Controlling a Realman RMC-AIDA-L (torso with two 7-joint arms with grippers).
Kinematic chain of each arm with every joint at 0, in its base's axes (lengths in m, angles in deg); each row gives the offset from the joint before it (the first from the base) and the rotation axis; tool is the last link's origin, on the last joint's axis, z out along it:
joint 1: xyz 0 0 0.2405 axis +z
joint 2: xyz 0 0 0 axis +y
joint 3: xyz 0 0 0.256 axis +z
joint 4: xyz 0 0 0 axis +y
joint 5: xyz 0 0 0.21 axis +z
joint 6: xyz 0 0 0 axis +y
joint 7: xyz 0 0 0.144 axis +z
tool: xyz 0 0 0
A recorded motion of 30 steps. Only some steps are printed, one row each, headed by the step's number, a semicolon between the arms.
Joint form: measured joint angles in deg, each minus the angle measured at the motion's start. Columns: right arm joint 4, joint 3, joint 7, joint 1, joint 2, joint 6, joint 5; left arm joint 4, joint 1, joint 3, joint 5, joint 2, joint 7, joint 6.
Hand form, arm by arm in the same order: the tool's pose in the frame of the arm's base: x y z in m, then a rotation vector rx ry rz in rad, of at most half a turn. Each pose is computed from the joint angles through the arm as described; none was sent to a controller.
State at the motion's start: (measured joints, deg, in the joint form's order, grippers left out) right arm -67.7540 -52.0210 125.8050 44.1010 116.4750 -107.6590 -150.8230; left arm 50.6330 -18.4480 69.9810 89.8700 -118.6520 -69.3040 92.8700
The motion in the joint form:
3: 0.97 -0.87 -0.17 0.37 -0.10 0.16 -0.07; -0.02 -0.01 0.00 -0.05 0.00 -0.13 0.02
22: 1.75 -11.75 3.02 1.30 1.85 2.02 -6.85; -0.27 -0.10 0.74 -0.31 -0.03 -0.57 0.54
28: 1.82 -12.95 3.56 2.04 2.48 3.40 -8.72; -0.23 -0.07 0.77 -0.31 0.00 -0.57 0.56
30: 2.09 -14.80 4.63 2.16 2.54 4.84 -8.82; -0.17 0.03 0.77 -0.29 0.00 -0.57 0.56
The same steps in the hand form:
3: 0.1921 0.3635 0.0581 -2.8215 0.9356 -0.4519; -0.2206 0.2810 -0.0152 -2.8834 -0.1167 -0.8945
22: 0.1901 0.3591 0.0294 -2.7862 0.8547 -0.7777; -0.2189 0.2786 -0.0175 -2.9021 -0.1243 -0.9085
28: 0.1868 0.3629 0.0249 -2.7593 0.8191 -0.8132; -0.2190 0.2785 -0.0174 -2.9027 -0.1236 -0.9077
30: 0.1852 0.3650 0.0205 -2.7425 0.8003 -0.8299; -0.2194 0.2782 -0.0173 -2.9022 -0.1246 -0.9068

